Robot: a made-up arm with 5 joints.
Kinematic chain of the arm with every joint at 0, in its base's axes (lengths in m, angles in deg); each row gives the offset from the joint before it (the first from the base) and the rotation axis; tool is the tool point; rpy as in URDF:
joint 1: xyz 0 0 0.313 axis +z
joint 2: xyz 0 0 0 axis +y
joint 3: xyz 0.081 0 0.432 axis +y
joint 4: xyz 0.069 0 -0.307 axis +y
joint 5: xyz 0.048 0 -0.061 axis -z
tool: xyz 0 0 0 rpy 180 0 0
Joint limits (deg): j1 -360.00..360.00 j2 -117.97..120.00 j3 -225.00..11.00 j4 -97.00..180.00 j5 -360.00..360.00
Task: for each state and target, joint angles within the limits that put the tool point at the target. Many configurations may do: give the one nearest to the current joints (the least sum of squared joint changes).
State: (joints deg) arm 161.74 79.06 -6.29 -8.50 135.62
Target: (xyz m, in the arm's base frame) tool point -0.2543 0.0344 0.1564
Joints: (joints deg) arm 172.30 52.83 -11.69 -12.90 135.62
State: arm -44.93 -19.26 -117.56 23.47 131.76
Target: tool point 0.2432 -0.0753 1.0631
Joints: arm -17.20 -8.61 -120.65 23.03 131.76
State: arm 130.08 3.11 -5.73 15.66 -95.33
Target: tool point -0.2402 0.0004 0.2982
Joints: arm 179.90 20.47 -7.86 16.00 -95.33
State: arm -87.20 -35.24 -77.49 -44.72 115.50
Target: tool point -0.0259 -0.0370 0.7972
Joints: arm -124.99 -48.86 -39.81 -46.68 115.50
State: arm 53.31 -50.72 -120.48 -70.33 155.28
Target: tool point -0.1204 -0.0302 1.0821
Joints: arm 14.08 -26.57 -129.00 -46.54 155.28
